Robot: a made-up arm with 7 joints. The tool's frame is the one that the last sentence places. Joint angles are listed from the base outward.
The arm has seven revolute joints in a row. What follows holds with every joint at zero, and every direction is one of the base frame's. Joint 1 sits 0.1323 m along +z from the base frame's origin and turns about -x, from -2.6 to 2.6 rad. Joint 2 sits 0.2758 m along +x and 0.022 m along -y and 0.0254 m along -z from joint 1 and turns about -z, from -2.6 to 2.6 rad. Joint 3 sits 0.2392 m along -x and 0.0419 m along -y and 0.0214 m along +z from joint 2 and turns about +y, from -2.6 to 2.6 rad. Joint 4 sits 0.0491 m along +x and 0.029 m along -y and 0.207 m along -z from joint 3 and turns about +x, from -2.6 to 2.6 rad. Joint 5 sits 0.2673 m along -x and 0.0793 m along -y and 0.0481 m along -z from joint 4 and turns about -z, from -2.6 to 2.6 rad. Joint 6 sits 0.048 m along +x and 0.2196 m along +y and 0.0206 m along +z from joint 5 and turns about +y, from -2.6 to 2.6 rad. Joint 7 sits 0.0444 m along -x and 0.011 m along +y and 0.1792 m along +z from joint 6 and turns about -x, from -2.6 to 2.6 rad. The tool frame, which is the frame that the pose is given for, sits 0.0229 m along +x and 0.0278 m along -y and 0.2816 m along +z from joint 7; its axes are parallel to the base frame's.
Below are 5 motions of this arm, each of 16 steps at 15 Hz.
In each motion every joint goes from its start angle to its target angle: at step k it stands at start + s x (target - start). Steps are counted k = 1, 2, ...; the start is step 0. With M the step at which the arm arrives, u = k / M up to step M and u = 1 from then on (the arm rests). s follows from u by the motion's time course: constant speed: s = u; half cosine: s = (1 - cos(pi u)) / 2; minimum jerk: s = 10 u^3 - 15 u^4 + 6 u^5.
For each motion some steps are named. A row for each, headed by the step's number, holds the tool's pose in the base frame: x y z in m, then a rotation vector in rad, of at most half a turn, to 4 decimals.
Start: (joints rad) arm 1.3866 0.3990 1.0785 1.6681 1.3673 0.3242 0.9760
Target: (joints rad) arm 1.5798 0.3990 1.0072 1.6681 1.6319 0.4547 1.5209
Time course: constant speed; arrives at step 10
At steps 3, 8, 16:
3: -0.2696 -0.4501 0.2322 0.4792 1.2597 -1.7016
8: -0.2559 -0.4803 0.1968 0.3933 1.4207 -1.5532
16: -0.2513 -0.4888 0.1835 0.3596 1.4771 -1.4892

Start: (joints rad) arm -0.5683 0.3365 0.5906 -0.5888 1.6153 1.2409 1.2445
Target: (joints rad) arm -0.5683 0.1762 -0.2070 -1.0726 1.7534 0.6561 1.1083
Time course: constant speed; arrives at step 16
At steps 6, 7, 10, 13, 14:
6: 0.2413 -0.3103 0.0747 -0.3367 1.7338 -0.9460
7: 0.2426 -0.3066 0.1084 -0.3599 1.6605 -1.0242
10: 0.2337 -0.2837 0.2040 -0.4134 1.4379 -1.2581
13: 0.2093 -0.2452 0.2860 -0.4445 1.2138 -1.4903
14: 0.1988 -0.2295 0.3095 -0.4502 1.1393 -1.5673

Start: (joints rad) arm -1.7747 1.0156 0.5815 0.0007 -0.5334 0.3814 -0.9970
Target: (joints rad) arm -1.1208 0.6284 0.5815 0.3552 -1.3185 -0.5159 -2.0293
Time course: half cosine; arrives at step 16
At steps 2, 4, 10, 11, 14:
2: 0.0299 -0.1204 0.2772 -2.7371 -1.1798 0.1064
4: -0.0218 -0.1036 0.2874 -2.7914 -0.9484 0.1306
10: -0.1992 0.0761 0.2825 -2.6094 0.0404 -0.2414
11: -0.2130 0.1058 0.2768 -2.5192 0.1364 -0.3503
14: -0.2359 0.1590 0.2665 -2.2848 0.2705 -0.5943

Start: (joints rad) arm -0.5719 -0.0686 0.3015 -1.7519 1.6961 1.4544 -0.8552
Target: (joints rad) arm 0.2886 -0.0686 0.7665 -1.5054 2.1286 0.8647 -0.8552
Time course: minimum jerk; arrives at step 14
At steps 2, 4, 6, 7, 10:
2: -0.1491 -0.1646 0.3923 0.7903 -0.3349 -1.4396
4: -0.1526 -0.1323 0.4195 0.6780 -0.4332 -1.3883
6: -0.1568 -0.0631 0.4571 0.4649 -0.6051 -1.2894
7: -0.1575 -0.0175 0.4706 0.3344 -0.7021 -1.2275
10: -0.1519 0.1133 0.4692 -0.0331 -0.9477 -1.0461

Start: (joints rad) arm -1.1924 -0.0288 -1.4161 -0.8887 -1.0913 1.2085 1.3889
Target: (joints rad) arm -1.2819 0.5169 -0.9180 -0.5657 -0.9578 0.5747 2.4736
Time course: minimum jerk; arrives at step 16
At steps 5, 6, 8, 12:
5: 0.3199 0.6816 0.0983 -1.5551 0.4684 0.2179
6: 0.2748 0.6937 0.0900 -1.6447 0.4193 0.2492
8: 0.1773 0.7064 0.0833 -1.8354 0.2999 0.3013
12: 0.0543 0.6872 0.1111 -2.1074 0.1163 0.3110

